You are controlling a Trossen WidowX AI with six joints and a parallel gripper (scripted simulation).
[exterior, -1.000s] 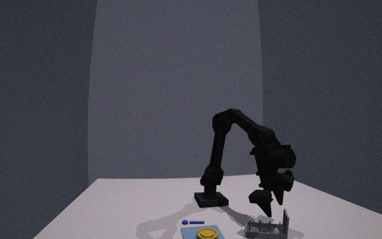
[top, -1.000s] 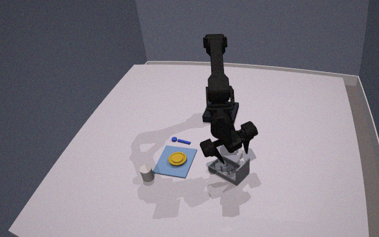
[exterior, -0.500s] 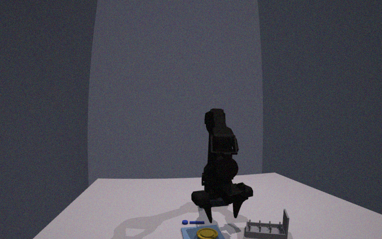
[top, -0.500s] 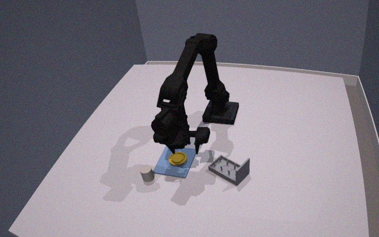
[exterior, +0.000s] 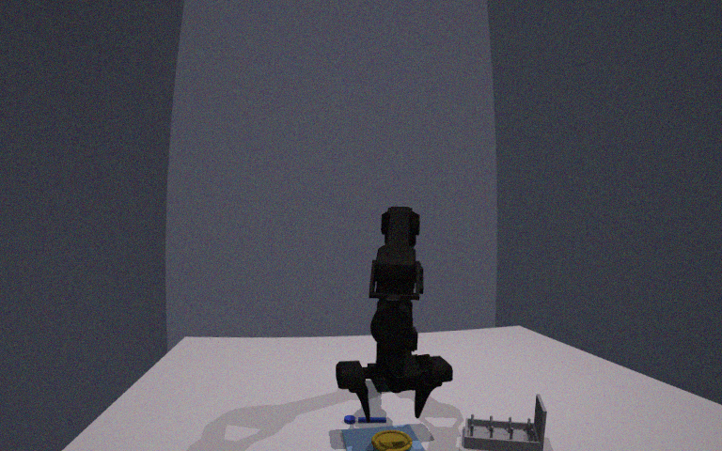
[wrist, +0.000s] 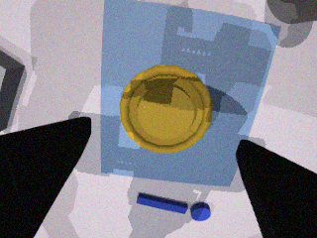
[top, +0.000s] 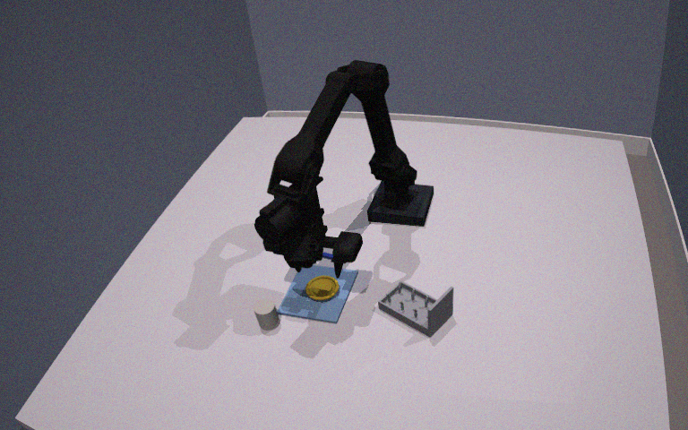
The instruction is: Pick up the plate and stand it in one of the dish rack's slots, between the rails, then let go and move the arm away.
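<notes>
Now: the yellow plate 40 mm below my gripper tip. Round my gripper tip: light blue mat: 10 mm to the right, 60 mm below; then blue spoon: 110 mm behind, 50 mm to the right, 60 mm below; then pale cylinder: 110 mm ahead, 70 mm to the right, 40 mm below.
</notes>
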